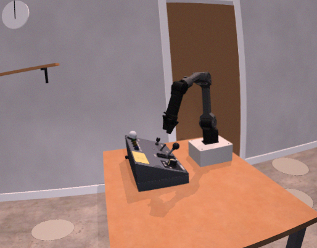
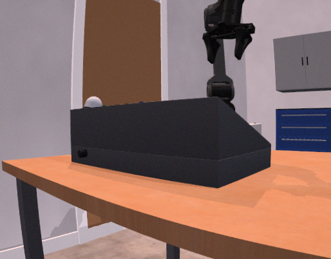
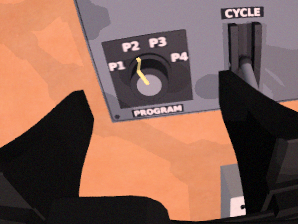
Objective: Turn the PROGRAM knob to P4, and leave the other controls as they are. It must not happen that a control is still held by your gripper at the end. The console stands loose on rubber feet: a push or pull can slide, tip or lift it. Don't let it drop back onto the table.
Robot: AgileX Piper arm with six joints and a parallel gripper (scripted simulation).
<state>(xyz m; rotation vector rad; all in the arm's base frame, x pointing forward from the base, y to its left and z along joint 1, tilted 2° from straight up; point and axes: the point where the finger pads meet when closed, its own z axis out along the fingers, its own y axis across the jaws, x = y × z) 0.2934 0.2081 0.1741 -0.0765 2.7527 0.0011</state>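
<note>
The program knob is 160 mm below my hand, 20 mm to the left of it and 10 mm behind it. From my hand the other things lie so: dark console: 190 mm below, 160 mm to the right, 20 mm ahead; check toggle: 220 mm to the right, 170 mm below, 10 mm behind; black ball-topped lever: 150 mm below, 100 mm to the right, 30 mm behind.
</note>
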